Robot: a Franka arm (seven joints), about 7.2 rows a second.
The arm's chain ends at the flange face. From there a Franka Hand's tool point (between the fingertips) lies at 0.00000 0.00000 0.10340 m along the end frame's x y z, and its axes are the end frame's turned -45 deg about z.
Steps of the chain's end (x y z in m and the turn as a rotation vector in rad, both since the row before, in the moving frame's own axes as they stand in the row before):
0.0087, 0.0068, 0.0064, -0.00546, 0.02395, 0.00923
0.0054, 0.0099, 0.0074, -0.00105, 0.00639, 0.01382
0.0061, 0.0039, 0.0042, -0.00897, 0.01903, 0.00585
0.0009, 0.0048, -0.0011, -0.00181, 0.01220, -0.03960
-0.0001, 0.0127, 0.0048, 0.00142, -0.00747, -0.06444
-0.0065, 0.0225, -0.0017, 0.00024, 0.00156, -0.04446
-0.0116, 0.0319, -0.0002, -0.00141, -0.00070, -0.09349
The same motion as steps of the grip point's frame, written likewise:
0.0027, 0.0131, 0.0064, -0.02080, 0.01307, 0.00923
-0.0028, 0.0114, 0.0074, -0.00526, 0.00378, 0.01382
0.0023, 0.0091, 0.0042, -0.01980, 0.00711, 0.00585
-0.0020, 0.0050, -0.0011, -0.00991, 0.00735, -0.03960
-0.0095, 0.0083, 0.0048, 0.00629, -0.00428, -0.06444
-0.0204, 0.0114, -0.0017, -0.00093, 0.00127, -0.04446
-0.0309, 0.0144, -0.0002, -0.00050, -0.00149, -0.09349

